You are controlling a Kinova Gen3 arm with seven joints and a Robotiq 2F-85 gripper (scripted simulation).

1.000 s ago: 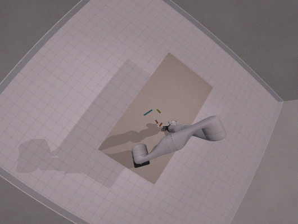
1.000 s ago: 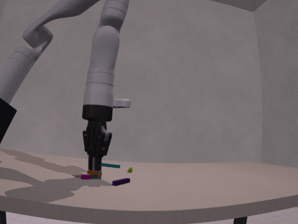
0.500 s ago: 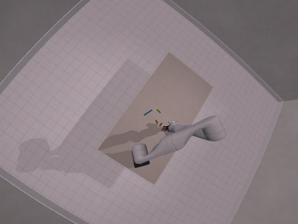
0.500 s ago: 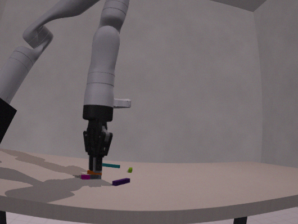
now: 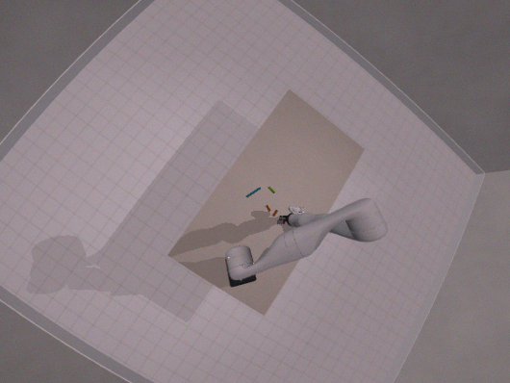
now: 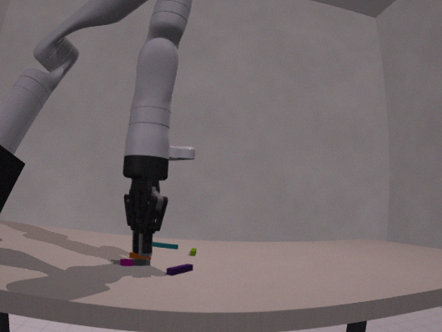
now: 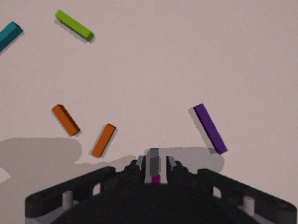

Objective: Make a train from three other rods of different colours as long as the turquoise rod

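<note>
The grey rod is 30 mm below my hand. The rest, counted from my hand: lime rod (100 mm ahead, 160 mm to the left, 30 mm below); purple rod (60 mm ahead, 40 mm to the right, 30 mm below); magenta rod (20 mm behind, 10 mm to the right, 30 mm below).
</note>
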